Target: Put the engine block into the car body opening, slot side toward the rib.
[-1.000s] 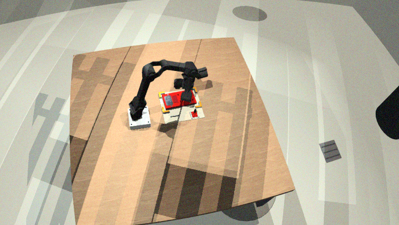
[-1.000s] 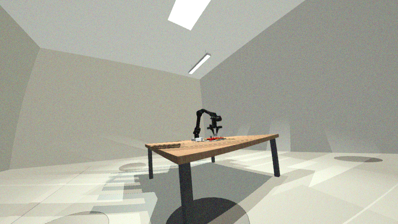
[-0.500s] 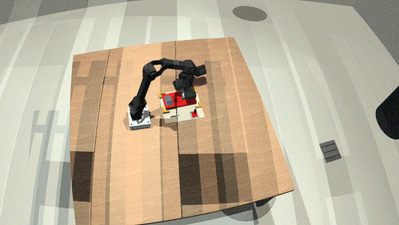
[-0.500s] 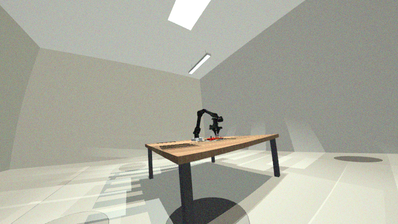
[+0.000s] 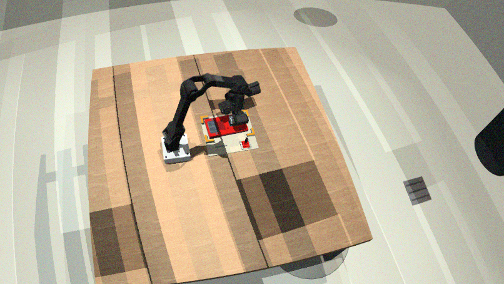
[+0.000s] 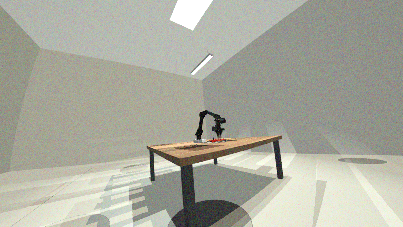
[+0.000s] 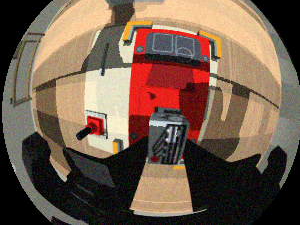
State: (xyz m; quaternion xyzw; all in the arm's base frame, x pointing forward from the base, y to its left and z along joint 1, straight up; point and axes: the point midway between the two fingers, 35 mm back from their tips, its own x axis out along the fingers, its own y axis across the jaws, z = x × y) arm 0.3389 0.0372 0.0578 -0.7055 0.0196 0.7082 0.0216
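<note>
Now: gripper tip 1 cm above the grey engine block.
</note>
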